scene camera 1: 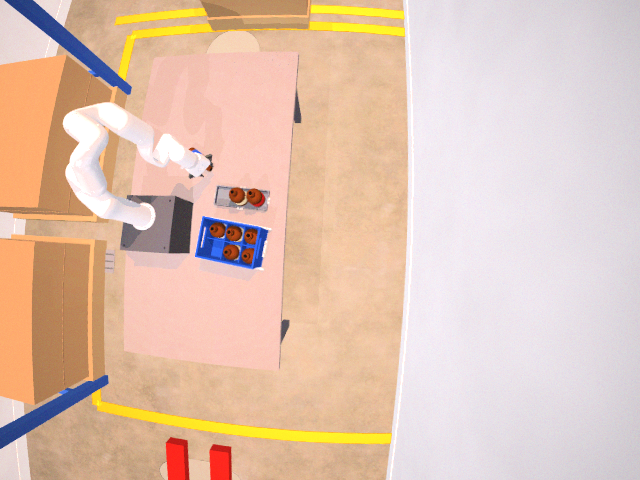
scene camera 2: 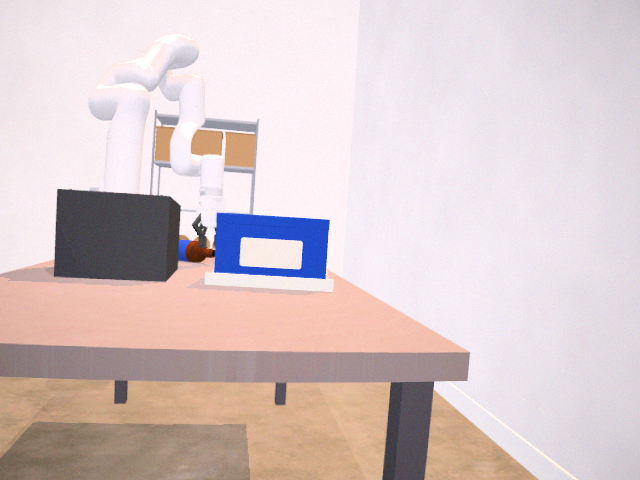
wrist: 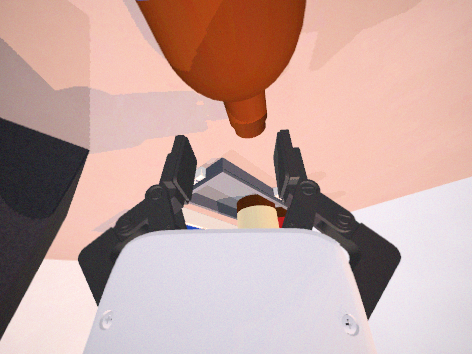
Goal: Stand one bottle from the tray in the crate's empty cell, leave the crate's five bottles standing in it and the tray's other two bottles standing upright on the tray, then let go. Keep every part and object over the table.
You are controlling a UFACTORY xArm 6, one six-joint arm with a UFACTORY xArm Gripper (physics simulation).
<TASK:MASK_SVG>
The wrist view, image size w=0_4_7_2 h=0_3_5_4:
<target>my gripper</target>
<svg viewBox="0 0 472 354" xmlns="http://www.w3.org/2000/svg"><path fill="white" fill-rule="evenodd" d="M401 254L396 246L363 223L357 222L350 211L321 193L320 186L315 181L307 178L300 148L293 147L289 129L277 132L273 155L278 197L288 207L282 228L187 230L182 208L184 205L188 205L192 198L197 159L188 137L176 135L171 153L167 154L159 184L149 187L145 192L144 200L123 214L116 221L113 228L110 227L79 253L78 263L98 307L83 354L377 354L368 320L401 261Z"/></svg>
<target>blue-labelled bottle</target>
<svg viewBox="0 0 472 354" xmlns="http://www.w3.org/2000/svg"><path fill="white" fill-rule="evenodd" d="M135 0L165 59L176 75L198 94L223 102L230 125L235 129L239 137L249 139L262 134L266 128L267 119L265 90L280 77L294 55L304 24L306 0Z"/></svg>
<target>cream-labelled bottle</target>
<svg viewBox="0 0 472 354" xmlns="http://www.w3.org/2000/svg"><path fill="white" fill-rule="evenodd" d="M238 200L238 229L279 228L275 203L258 194L245 196Z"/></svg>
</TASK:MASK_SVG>
